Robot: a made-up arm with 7 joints.
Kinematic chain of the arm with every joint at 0, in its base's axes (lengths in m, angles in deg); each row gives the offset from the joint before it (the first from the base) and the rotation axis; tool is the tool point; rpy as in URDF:
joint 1: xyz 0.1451 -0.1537 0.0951 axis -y
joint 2: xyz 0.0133 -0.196 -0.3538 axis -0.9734 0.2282 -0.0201
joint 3: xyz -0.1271 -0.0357 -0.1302 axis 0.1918 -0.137 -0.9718
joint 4: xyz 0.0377 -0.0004 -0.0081 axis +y
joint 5: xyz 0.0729 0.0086 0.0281 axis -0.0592 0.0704 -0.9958
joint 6: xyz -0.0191 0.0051 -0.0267 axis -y
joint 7: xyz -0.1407 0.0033 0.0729 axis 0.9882 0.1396 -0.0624
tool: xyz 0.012 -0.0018 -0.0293 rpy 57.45 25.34 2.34
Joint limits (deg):
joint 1: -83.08..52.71
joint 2: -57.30..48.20
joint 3: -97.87..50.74
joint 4: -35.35..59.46
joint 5: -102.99..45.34
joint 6: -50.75..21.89
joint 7: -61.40..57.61
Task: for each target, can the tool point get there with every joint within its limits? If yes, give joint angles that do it. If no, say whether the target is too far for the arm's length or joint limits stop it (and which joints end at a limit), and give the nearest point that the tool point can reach.
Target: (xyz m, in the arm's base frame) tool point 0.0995 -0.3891 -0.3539
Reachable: yes | joints -9.95 -4.44 -61.75 -10.24 -81.06 -4.08 39.61
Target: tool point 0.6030 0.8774 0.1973
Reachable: no: too far | nearest point 0.4749 -0.0835 -0.1333 | short by 1.024 m
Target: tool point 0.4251 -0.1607 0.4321
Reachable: no: joint limits stop it (at a limit: joint 1, joint 2, joint 5, joint 6, joint 7) | nearest point 0.4718 -0.2140 -0.0552 | short by 0.492 m
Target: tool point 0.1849 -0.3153 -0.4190
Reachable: yes | joints 0.33 6.71 -73.36 46.67 -88.06 -23.55 0.59
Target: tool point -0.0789 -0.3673 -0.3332
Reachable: yes | joints -31.05 -40.96 -32.34 18.12 -68.27 -11.28 -1.21
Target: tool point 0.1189 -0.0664 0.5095
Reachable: no: joint limits stop it (at a limit: joint 1, joint 2, joint 5, joint 6, joint 7) | nearest point -0.2069 -0.1753 0.2331 | short by 0.441 m
